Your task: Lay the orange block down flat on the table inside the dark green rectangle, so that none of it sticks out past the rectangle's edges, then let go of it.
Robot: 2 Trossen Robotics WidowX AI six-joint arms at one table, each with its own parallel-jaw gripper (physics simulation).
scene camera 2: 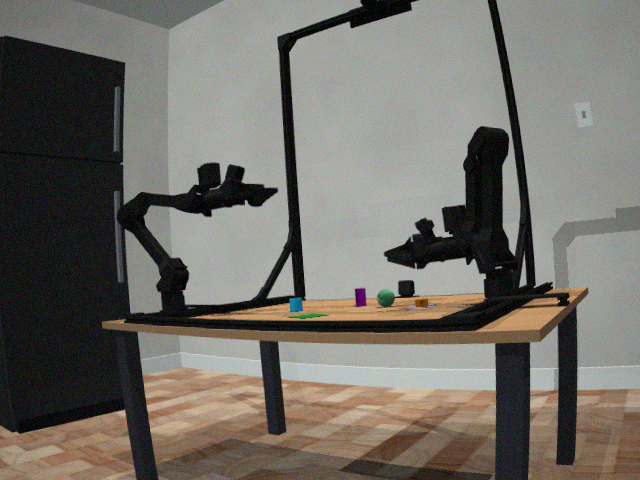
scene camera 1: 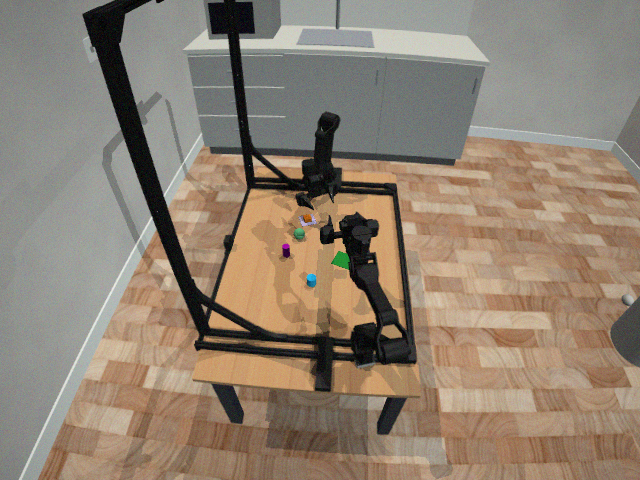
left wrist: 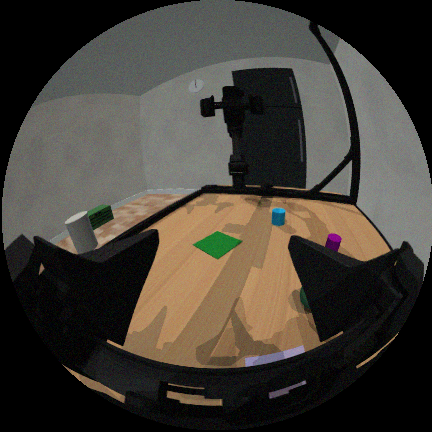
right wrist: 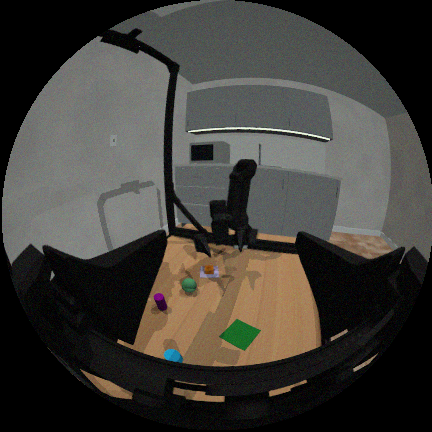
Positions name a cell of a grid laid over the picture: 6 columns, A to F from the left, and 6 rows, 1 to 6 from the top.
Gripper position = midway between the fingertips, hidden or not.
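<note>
Open and holding nothing, the left gripper appears in scene camera 2 and in both wrist views: the left gripper (scene camera 2: D4), (left wrist: D4), (right wrist: D4). The right gripper (scene camera 2: C3), (scene camera 1: D3), (left wrist: D2), (right wrist: D4) is open as well and holds nothing. A dark green rectangle (left wrist: D4), (right wrist: D5) is also part of the scene.
</note>
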